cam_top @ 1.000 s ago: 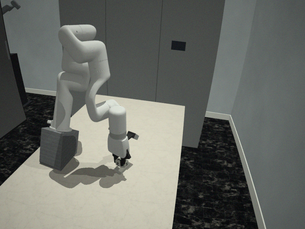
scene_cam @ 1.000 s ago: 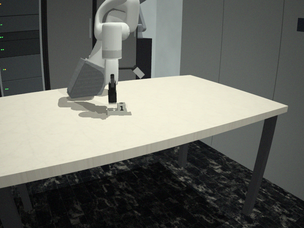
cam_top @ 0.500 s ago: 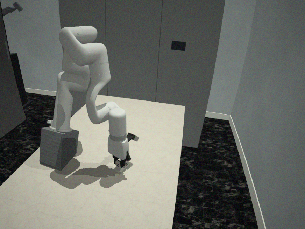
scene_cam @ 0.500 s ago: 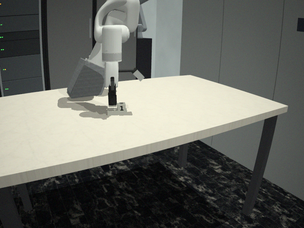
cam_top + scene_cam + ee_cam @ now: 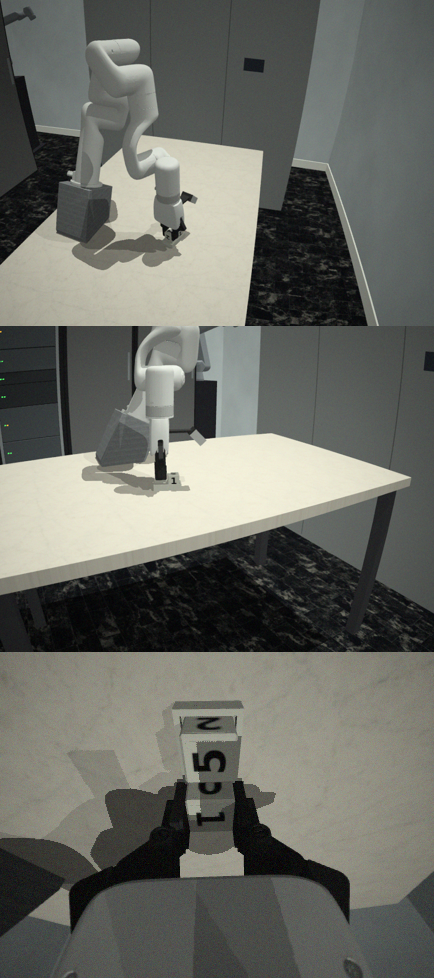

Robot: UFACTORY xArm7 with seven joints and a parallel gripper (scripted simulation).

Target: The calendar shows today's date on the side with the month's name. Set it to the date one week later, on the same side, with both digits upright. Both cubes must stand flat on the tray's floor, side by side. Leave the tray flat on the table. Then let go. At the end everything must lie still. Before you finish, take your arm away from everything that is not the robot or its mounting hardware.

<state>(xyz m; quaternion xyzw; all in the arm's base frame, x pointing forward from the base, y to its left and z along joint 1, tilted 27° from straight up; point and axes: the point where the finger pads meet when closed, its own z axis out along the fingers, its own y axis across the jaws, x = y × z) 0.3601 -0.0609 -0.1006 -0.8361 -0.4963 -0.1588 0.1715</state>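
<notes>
The digit cube lies 10 mm below my hand. Round my hand: tray: 10 mm ahead, 20 mm to the left, 40 mm below.
</notes>
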